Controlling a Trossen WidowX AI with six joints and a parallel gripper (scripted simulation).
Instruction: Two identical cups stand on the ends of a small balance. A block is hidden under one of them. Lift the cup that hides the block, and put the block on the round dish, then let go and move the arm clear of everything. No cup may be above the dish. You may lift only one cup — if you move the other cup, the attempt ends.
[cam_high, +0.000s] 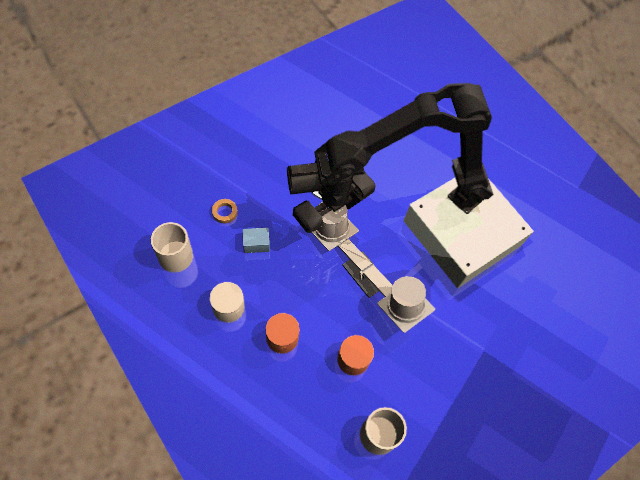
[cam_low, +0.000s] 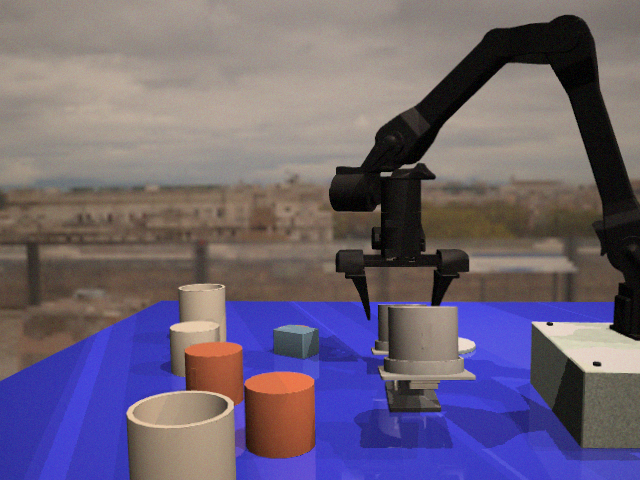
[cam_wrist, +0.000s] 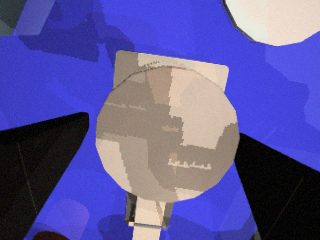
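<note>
The pale green block lies 30 mm below my gripper tip. Round my gripper tip: round pale dish 90 mm behind, 100 mm to the right, 70 mm below.
</note>
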